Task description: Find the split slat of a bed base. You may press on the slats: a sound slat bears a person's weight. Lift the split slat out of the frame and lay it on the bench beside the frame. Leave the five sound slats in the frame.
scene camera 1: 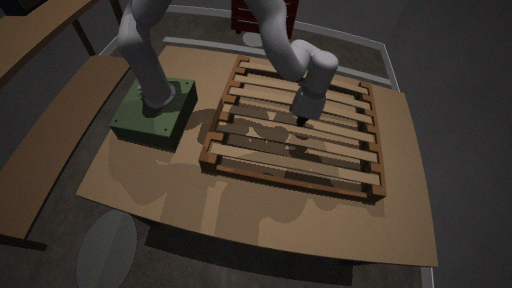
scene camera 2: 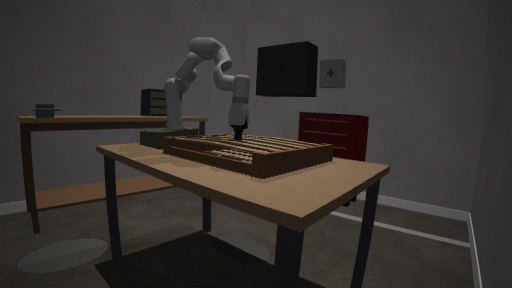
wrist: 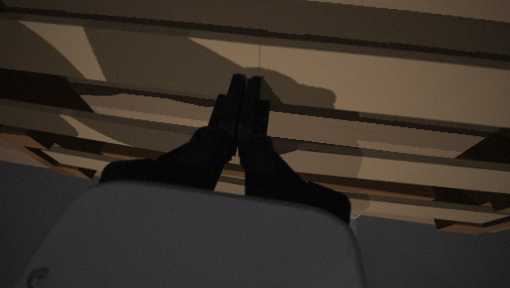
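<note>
The wooden bed frame (scene camera 1: 240,174) (scene camera 2: 295,162) stands on the bench top (scene camera 1: 350,235) (scene camera 2: 320,190) with six pale slats across it. My gripper (scene camera 1: 301,124) (scene camera 2: 238,139) (wrist: 247,94) is shut and empty. Its fingertips are at the middle of the fourth slat (scene camera 1: 347,133) (wrist: 400,90) from the far side; I cannot tell whether they touch it. In the wrist view a thin dark line crosses this slat just beyond the fingertips. All six slats lie in the frame. Which one is split, I cannot tell; shadows and the arm hide parts of them.
A green base block (scene camera 1: 145,117) (scene camera 2: 150,138) carries the arm, left of the frame. A brown board (scene camera 1: 65,130) of another table is at the left. A red drawer cabinet (scene camera 1: 262,19) (scene camera 2: 332,132) stands behind the bench. A dark wall cabinet (scene camera 2: 286,70) hangs behind.
</note>
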